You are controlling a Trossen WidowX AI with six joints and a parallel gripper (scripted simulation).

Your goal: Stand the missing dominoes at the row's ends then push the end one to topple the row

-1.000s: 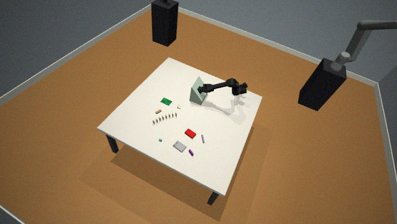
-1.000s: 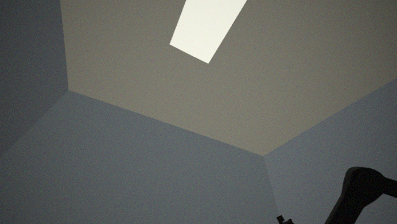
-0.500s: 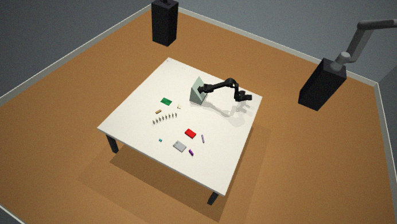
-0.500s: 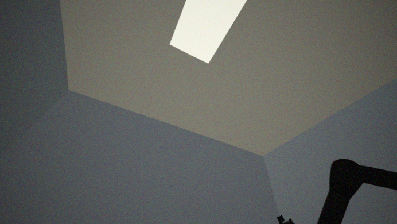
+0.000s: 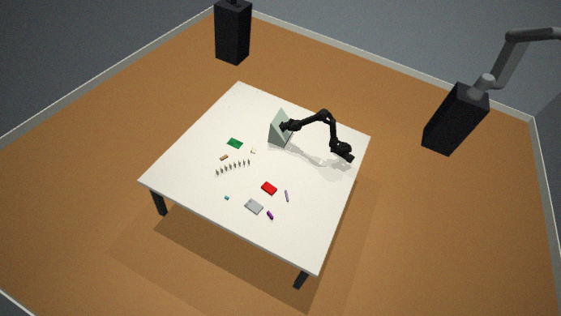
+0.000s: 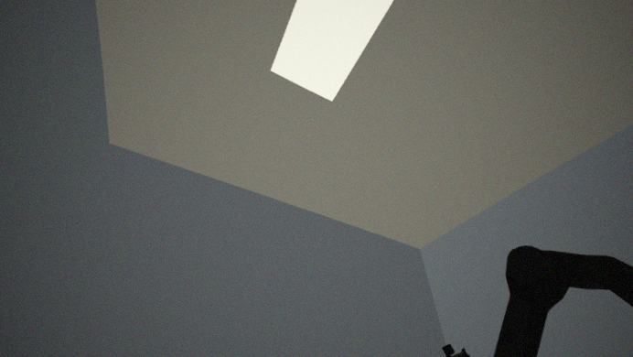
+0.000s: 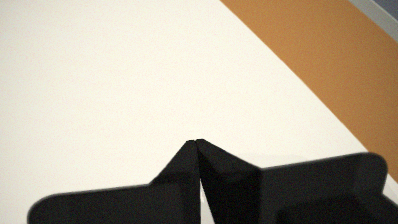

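The red block lies 58 cm ahead of my gripper tip and 42 cm to the right of it. Also, from my gripper tip: green tile 33 cm ahead, 82 cm to the right; purple block 76 cm ahead, 32 cm to the right, 1 cm above; grey slab 75 cm ahead, 44 cm to the right.
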